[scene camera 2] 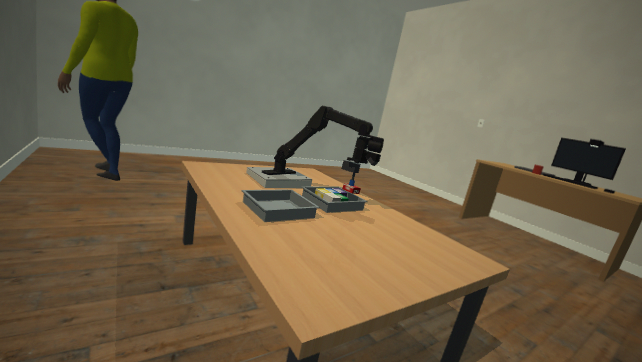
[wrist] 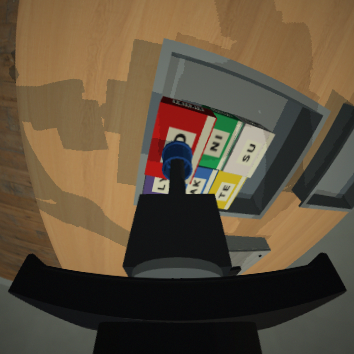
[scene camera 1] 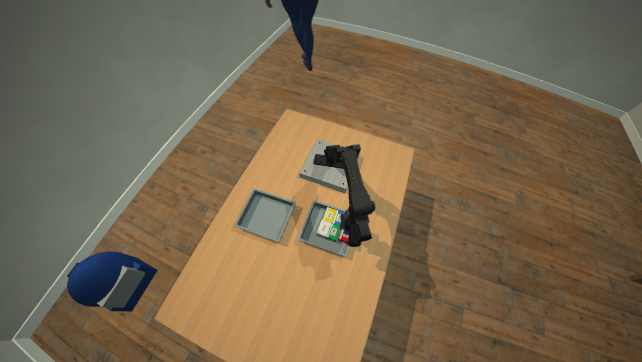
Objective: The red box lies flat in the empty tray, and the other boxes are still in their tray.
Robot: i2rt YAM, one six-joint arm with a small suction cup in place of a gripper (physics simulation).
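Frame: origin at the arm's base, x right, y ahead, z up, level; centimetres.
Seen in the pictures: hand, its tool point: [scene camera 2: 350, 187] [wrist: 176, 149] [scene camera 1: 345, 232]; arm's base, origin of its link: [scene camera 2: 279, 172] [scene camera 1: 331, 161].
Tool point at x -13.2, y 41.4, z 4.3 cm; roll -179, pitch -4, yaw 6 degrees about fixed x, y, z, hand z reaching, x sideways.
Note:
Pixels of each thing's top centre, then the offset from my tool point to it. Level surfaces: height alone.
- red box, centre of its top: [wrist: 178, 149] [scene camera 1: 346, 233] [scene camera 2: 352, 185] dx +0.0, dy +0.7, dz +1.3 cm
- filled tray, centre of its top: [wrist: 232, 158] [scene camera 2: 334, 193] [scene camera 1: 328, 226] dx +8.3, dy -2.7, dz -3.9 cm
- green box, centre of its top: [wrist: 215, 143] [scene camera 1: 333, 231] dx +5.7, dy -0.9, dz -4.6 cm
- white box, centre of its top: [wrist: 248, 152] [scene camera 2: 332, 195] [scene camera 1: 324, 227] dx +10.6, dy -1.7, dz -4.1 cm
- yellow box, centre of its top: [wrist: 223, 191] [scene camera 2: 324, 190] [scene camera 1: 329, 214] dx +9.0, dy -9.1, dz -4.4 cm
- blue box, centre of its top: [wrist: 194, 187] [scene camera 1: 339, 217] dx +3.9, dy -8.4, dz -4.5 cm
- purple box, centre of its top: [wrist: 161, 182] dx -1.1, dy -7.6, dz -4.4 cm
- empty tray, centre of its top: [scene camera 2: 280, 198] [scene camera 1: 265, 213] dx +41.1, dy -3.4, dz -3.9 cm
- wooden table, height of its surface: dz -8.9 cm
My gripper, a blue suction cup [scene camera 2: 352, 183] [wrist: 177, 160], is stuck to the top of the red box [scene camera 2: 354, 190] [wrist: 192, 122] and holds it level, a little above the other boxes, over the filled tray [scene camera 1: 312, 238] [scene camera 2: 347, 206] [wrist: 215, 82]. In that tray lie the green box [scene camera 1: 334, 232] [wrist: 220, 125], white box [scene camera 1: 324, 228] [wrist: 251, 142], yellow box [scene camera 1: 330, 215] [wrist: 225, 191], blue box [scene camera 1: 339, 218] [wrist: 202, 175] and purple box [wrist: 148, 185], partly hidden. The empty tray [scene camera 1: 267, 217] [scene camera 2: 291, 214] stands beside it. The arm hides the cup in scene camera 1.
The grey base plate [scene camera 1: 325, 176] [scene camera 2: 300, 183] carries the arm near the trays. The walls of both trays stand up from the wooden table [scene camera 1: 280, 280] [scene camera 2: 370, 280]. A person [scene camera 1: 302, 30] [scene camera 2: 107, 50] stands on the floor away from the table. A desk [scene camera 2: 560, 192] with a monitor stands by the wall.

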